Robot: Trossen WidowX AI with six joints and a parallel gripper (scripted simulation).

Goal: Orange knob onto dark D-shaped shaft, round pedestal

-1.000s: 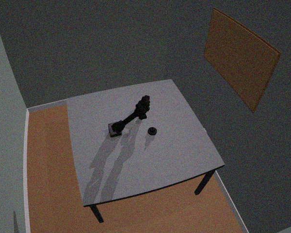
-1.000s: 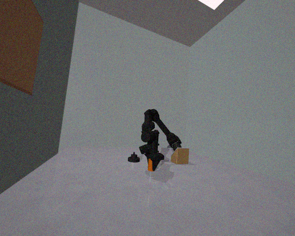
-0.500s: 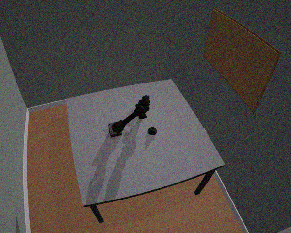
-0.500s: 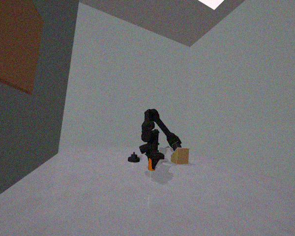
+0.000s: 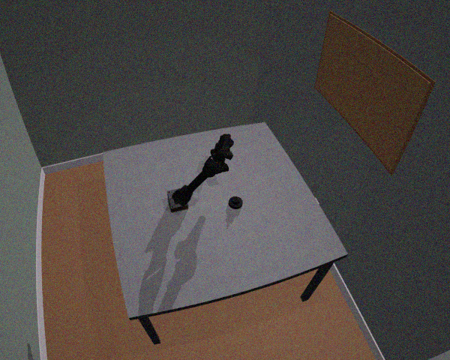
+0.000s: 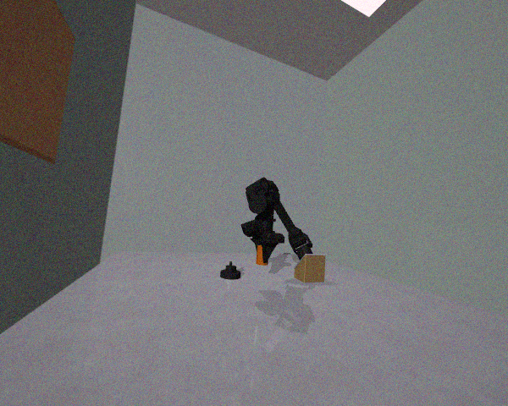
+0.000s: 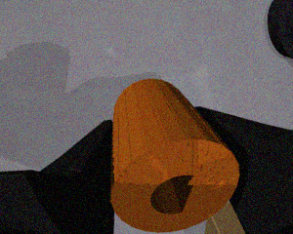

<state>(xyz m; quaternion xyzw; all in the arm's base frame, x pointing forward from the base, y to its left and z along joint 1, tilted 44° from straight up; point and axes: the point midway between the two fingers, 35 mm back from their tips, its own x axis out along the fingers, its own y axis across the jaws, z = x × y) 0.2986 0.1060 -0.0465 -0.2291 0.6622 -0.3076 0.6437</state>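
My gripper tip is 30 mm short of the pedestal, 210 mm to the left of it and 70 mm above it. From my gripper tip the other things lie so: orange knob 20 mm above.
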